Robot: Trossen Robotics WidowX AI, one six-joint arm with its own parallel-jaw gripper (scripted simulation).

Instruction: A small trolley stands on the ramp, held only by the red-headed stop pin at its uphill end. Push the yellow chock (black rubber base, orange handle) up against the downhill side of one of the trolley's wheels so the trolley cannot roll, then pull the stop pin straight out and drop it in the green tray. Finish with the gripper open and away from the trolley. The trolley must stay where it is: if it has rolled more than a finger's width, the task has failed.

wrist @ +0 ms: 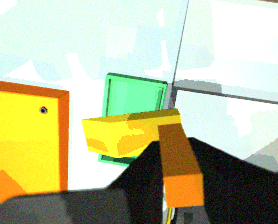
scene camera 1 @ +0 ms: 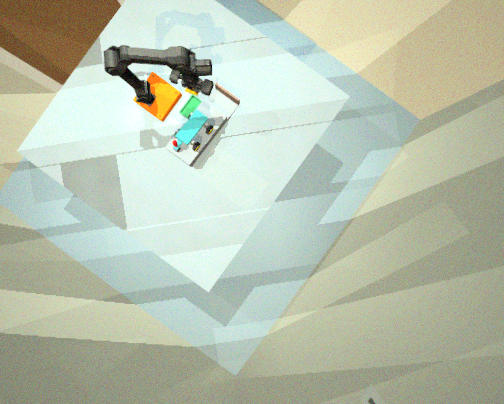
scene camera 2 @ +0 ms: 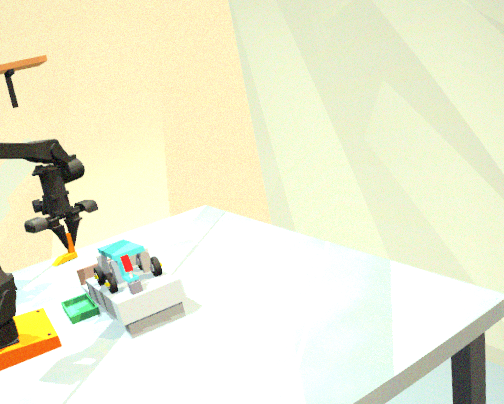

My gripper (scene camera 2: 70, 247) holds a yellow chock (wrist: 124, 135).
